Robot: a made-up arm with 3 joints.
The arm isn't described. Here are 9 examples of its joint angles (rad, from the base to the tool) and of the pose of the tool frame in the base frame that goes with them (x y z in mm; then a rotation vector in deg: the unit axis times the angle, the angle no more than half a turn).
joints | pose
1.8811 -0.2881 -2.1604 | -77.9 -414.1 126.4 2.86 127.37 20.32
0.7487 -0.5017 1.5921 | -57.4 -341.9 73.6 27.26 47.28 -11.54
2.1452 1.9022 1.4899 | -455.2 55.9 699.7 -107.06 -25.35 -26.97
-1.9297 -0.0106 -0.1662 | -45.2 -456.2 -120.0 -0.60 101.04 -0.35
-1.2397 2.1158 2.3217 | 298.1 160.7 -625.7 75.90 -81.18 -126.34
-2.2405 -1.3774 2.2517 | 163.0 37.4 187.5 -0.50 -84.14 88.73
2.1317 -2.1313 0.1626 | 9.2 349.7 10.6 123.32 -62.32 -55.61
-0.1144 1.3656 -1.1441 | 736.7 -159.4 22.9 47.86 -49.23 65.74
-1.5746 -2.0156 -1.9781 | 54.3 290.7 168.8 -113.58 -14.67 23.68
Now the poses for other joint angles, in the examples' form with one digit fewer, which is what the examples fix.
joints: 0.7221 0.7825 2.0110
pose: 372 -403 465 -47.0 69.8 9.7
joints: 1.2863 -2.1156 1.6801
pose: -56 361 34 121.3 13.4 -10.6
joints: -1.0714 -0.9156 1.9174
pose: -31 -179 229 31.3 154.3 -69.5
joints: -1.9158 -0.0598 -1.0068
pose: -29 -452 -114 -3.5 52.1 -0.4
